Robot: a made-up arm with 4 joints. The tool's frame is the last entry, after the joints.
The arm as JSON. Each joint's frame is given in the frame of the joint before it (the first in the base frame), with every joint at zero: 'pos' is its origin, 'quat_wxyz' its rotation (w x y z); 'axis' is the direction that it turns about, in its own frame. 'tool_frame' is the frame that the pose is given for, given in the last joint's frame.
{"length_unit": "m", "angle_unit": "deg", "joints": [
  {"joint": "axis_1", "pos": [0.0, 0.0, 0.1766], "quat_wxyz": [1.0, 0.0, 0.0, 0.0], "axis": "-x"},
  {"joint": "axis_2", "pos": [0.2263, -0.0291, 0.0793], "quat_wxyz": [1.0, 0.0, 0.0, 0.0], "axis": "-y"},
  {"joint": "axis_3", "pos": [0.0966, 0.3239, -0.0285], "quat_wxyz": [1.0, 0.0, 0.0, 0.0], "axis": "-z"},
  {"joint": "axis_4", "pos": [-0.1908, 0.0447, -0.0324], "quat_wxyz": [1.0, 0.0, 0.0, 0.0], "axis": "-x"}
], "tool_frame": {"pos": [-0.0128, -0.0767, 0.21], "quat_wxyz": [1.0, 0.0, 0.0, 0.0]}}
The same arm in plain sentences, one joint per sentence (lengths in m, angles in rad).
The arm has four revolute joints in a row. What follows holds with every joint at zero, and every direction is one of the base frame's. The first joint is mounted 0.1766 m along +z from the base frame's origin and turns about -x. The second joint is mounted 0.2263 m along +x and 0.0291 m along -y and 0.0793 m along +z from the first joint and turns about -y. The third joint is mounted 0.0966 m along +x and 0.3239 m along +y and 0.0285 m along -z from the second joint and turns about -z. The fourth joint is mounted 0.1908 m along -x and 0.0447 m along +y and 0.0324 m along -z from the third joint and turns about -x. The tool frame, which is the frame that the pose is given for, is mounted 0.0128 m along -x and 0.0767 m along -y and 0.2100 m along +z from the fourth joint; its axes are parallel to the base frame's.
